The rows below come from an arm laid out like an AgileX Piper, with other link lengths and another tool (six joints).
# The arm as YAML. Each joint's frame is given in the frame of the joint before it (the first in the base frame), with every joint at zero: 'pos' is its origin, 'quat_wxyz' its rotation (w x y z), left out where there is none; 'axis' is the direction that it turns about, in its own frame. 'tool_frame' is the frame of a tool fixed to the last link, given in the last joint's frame.
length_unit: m
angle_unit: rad
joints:
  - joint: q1
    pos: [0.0, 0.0, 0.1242]
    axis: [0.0, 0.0, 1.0]
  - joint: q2
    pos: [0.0, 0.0, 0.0]
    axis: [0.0, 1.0, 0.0]
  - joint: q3
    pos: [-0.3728, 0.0, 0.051]
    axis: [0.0, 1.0, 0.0]
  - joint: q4
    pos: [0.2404, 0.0, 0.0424]
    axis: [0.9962, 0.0, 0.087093]
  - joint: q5
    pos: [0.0, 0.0, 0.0]
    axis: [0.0, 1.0, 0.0]
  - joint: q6
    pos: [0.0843, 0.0, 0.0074]
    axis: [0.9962, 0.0, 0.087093]
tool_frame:
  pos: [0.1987, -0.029, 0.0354]
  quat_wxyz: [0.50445, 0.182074, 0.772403, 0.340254]
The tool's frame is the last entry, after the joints.
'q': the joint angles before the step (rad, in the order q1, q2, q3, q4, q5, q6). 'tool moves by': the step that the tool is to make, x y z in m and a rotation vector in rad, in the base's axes. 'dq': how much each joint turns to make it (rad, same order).
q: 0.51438, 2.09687, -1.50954, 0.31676, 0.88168, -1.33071
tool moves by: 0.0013, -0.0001, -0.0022, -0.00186, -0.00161, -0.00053
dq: -0.00010, 0.00459, -0.00009, -0.00183, -0.00522, -0.00011
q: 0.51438, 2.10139, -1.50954, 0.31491, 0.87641, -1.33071
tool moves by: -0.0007, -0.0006, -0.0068, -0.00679, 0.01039, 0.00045
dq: -0.00002, 0.01232, -0.00003, -0.00094, 0.00010, 0.00002
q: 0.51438, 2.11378, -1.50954, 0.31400, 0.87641, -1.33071
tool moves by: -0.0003, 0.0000, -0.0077, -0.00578, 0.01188, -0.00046
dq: -0.00006, 0.01561, -0.00256, 0.00091, 0.00015, -0.00002
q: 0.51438, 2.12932, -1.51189, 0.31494, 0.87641, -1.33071
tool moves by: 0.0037, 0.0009, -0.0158, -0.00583, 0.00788, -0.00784
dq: -0.00012, 0.03211, -0.00005, 0.00306, -0.02346, -0.00012
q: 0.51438, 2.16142, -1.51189, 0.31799, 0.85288, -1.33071
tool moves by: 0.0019, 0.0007, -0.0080, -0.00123, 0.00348, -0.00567
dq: -0.00005, 0.01611, 0.00091, 0.00362, -0.01409, -0.00007
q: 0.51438, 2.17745, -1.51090, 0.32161, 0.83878, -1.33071
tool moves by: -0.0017, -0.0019, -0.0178, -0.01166, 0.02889, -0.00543
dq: -0.00311, 0.03400, -0.00192, 0.00525, -0.00103, -0.00093
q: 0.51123, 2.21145, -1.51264, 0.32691, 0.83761, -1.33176
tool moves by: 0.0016, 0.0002, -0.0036, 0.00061, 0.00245, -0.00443
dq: -0.00156, 0.00892, -0.00312, 0.00307, -0.00418, 0.00000
